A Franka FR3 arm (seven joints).
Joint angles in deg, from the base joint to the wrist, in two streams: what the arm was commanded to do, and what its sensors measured. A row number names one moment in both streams.
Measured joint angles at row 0:
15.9, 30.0, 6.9, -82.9, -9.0, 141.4, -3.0
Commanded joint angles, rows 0 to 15:
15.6, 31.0, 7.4, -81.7, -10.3, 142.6, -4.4
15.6, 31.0, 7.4, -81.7, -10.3, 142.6, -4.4
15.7, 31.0, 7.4, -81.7, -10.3, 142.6, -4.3
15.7, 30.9, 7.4, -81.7, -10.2, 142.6, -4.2
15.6, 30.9, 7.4, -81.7, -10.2, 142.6, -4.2
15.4, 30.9, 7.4, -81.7, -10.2, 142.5, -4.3
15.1, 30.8, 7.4, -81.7, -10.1, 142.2, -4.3
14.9, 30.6, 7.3, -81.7, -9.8, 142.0, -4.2
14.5, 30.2, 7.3, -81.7, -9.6, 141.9, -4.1
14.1, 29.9, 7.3, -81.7, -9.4, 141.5, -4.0
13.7, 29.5, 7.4, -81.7, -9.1, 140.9, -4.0
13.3, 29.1, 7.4, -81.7, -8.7, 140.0, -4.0
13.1, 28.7, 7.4, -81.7, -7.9, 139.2, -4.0
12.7, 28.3, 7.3, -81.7, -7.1, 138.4, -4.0
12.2, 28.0, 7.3, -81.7, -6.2, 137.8, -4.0
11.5, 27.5, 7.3, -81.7, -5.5, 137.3, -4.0
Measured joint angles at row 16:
13.5, 29.4, 6.6, -81.6, -8.1, 139.9, -3.2
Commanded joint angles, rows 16 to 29:
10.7, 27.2, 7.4, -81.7, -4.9, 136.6, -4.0
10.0, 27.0, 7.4, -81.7, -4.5, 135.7, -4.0
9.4, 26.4, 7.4, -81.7, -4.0, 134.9, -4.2
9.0, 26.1, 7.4, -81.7, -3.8, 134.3, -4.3
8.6, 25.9, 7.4, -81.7, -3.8, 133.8, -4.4
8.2, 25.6, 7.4, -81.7, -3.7, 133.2, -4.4
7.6, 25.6, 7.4, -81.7, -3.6, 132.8, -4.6
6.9, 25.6, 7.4, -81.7, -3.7, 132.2, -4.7
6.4, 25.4, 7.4, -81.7, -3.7, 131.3, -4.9
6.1, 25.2, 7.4, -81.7, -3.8, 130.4, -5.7
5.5, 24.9, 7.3, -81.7, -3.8, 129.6, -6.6
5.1, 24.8, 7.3, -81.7, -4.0, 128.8, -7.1
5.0, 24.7, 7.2, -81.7, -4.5, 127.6, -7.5
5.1, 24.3, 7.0, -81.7, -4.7, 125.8, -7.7
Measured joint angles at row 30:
6.1, 25.8, 6.6, -81.4, -5.0, 129.7, -5.1
